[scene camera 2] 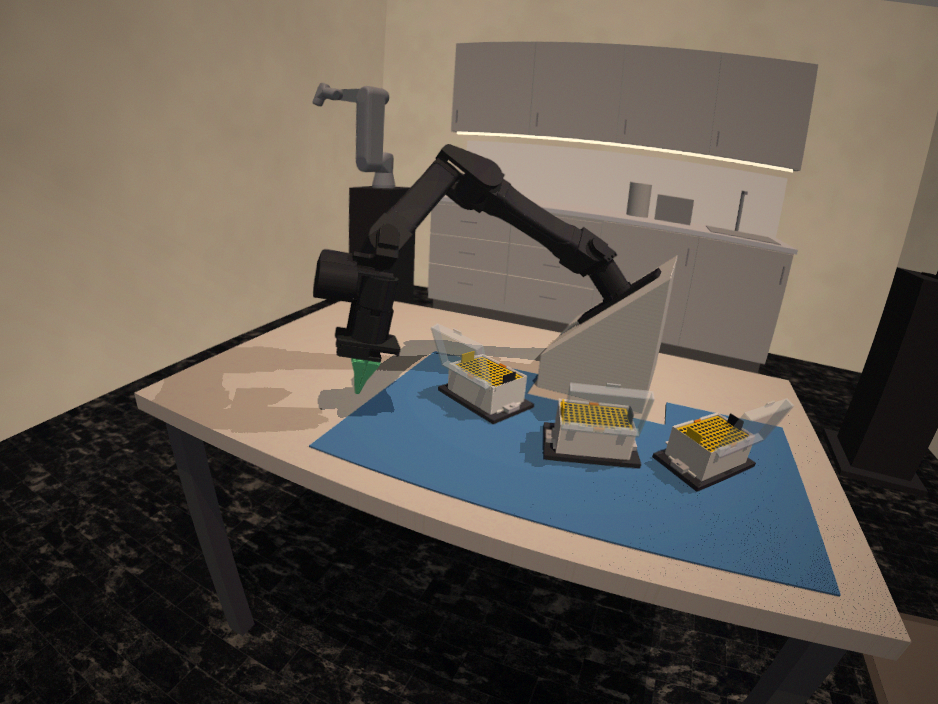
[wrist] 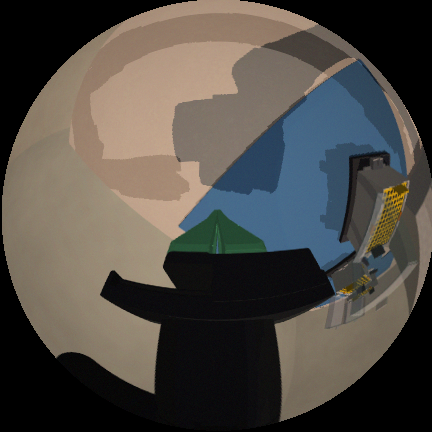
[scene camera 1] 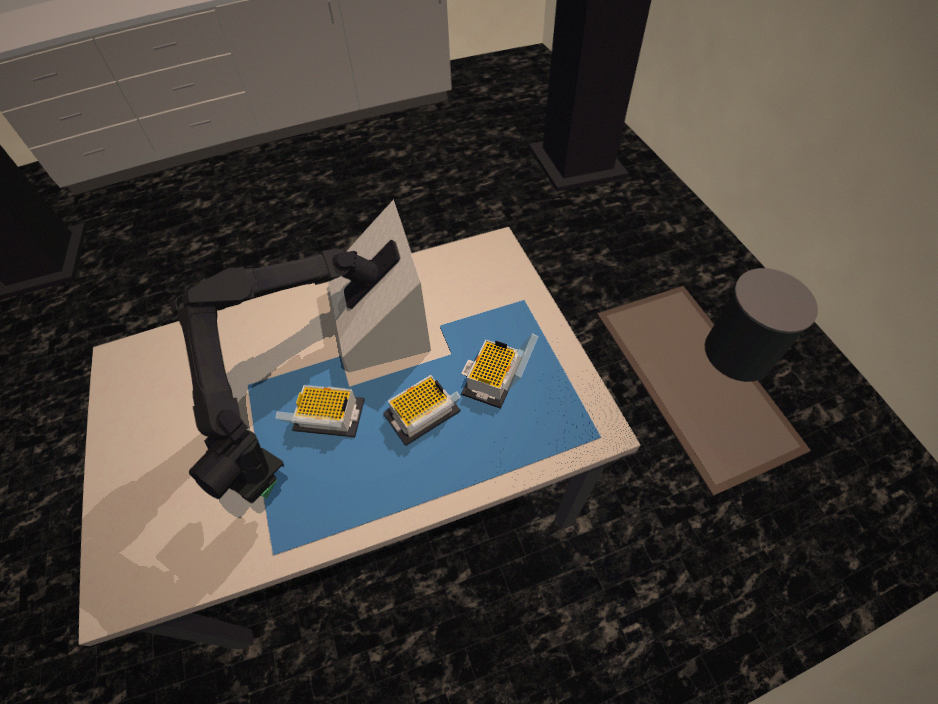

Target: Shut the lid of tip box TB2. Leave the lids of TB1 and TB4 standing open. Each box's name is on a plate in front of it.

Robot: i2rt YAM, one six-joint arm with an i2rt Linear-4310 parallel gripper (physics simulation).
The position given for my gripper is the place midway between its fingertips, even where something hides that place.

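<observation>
My gripper (scene camera 2: pixel 356 392) is visible. Visible too are my gripper (wrist: pixel 216 214) and a blue mat (wrist: pixel 289 188). Also visible: my gripper (scene camera 1: pixel 265 496), a tip box (scene camera 1: pixel 393 417) and another tip box (scene camera 1: pixel 350 420).
</observation>
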